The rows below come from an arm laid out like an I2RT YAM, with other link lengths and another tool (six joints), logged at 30 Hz.
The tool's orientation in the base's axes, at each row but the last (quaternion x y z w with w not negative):
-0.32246, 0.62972, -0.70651, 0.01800
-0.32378, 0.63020, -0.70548, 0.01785
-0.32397, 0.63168, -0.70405, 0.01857
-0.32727, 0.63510, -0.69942, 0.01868
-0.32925, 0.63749, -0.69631, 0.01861
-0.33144, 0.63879, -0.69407, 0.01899
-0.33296, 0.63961, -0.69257, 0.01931
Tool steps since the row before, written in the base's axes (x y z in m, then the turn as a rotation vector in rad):
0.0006, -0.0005, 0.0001, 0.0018, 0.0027, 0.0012
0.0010, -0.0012, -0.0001, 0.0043, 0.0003, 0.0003
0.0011, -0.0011, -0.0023, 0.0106, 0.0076, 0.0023
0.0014, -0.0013, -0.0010, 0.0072, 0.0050, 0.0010
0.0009, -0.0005, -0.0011, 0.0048, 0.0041, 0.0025
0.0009, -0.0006, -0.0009, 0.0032, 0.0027, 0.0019
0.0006, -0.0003, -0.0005, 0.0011, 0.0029, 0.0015
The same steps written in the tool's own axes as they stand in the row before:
-0.0002, -0.0002, 0.0007, -0.0021, -0.0023, -0.0015
-0.0003, 0.0000, 0.0015, -0.0034, -0.0020, 0.0018
-0.0014, 0.0019, 0.0015, -0.0107, -0.0077, -0.0016
-0.0010, 0.0006, 0.0018, -0.0074, -0.0047, -0.0009
-0.0010, 0.0007, 0.0009, -0.0045, -0.0049, -0.0013
-0.0008, 0.0006, 0.0010, -0.0029, -0.0035, -0.0009
-0.0005, 0.0003, 0.0006, -0.0015, -0.0023, -0.0021

